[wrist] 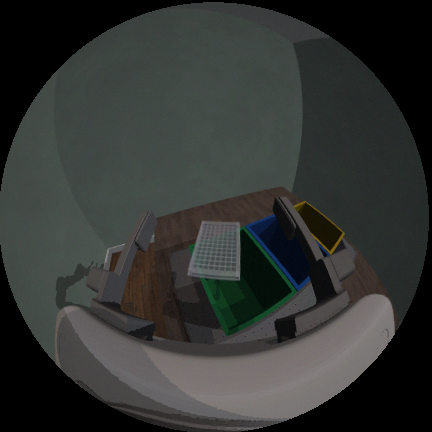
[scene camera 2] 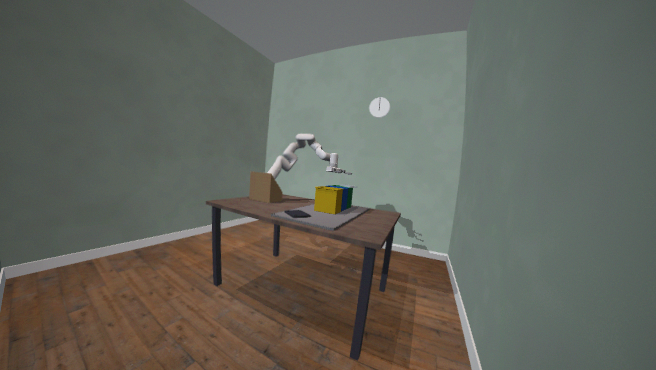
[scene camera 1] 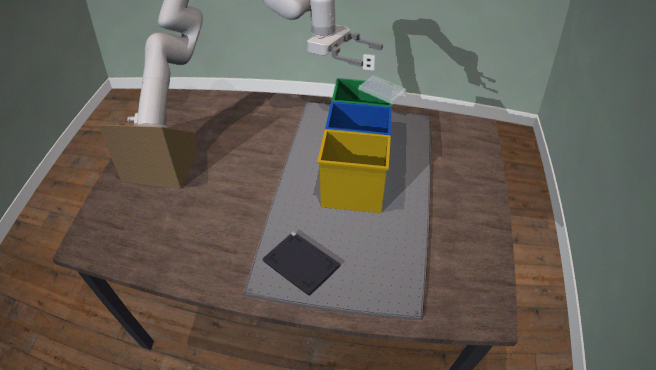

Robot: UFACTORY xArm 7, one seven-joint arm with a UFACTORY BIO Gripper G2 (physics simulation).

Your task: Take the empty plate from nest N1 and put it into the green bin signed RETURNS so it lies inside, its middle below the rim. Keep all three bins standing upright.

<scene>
The pictures show: my gripper, a yellow bin, a green bin and a blue bin.
</scene>
